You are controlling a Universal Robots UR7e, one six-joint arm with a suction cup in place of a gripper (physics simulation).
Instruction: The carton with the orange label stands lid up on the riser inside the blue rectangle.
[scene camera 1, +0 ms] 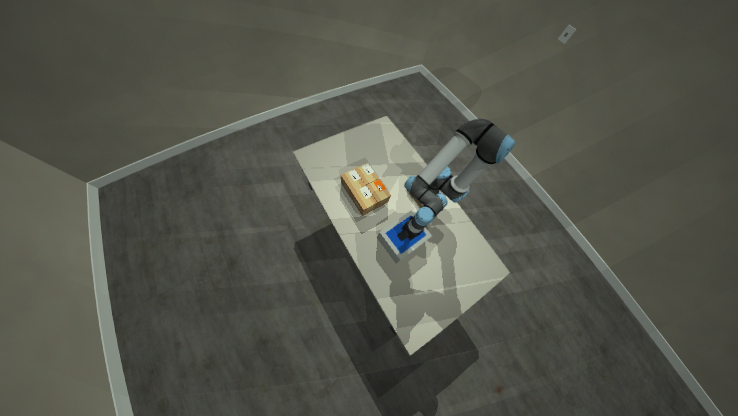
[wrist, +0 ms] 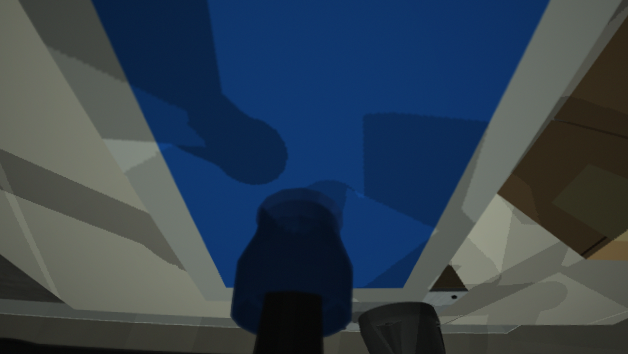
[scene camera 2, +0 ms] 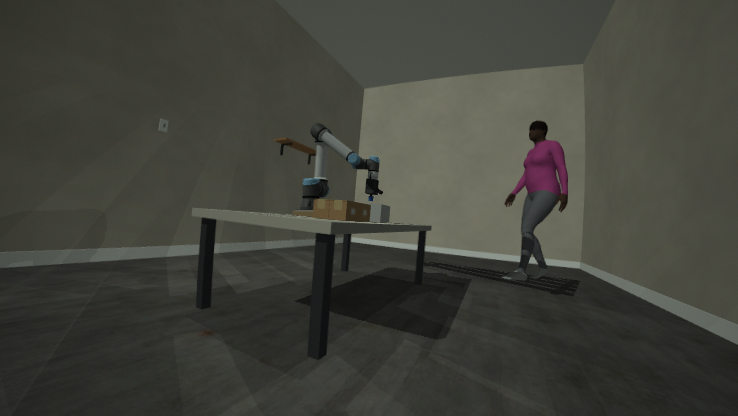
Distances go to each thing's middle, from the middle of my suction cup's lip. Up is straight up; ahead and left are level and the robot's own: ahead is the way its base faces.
Now: the riser with blue rectangle [scene camera 1: 397, 249] 100 mm below my suction cup and 10 mm to the right of it.
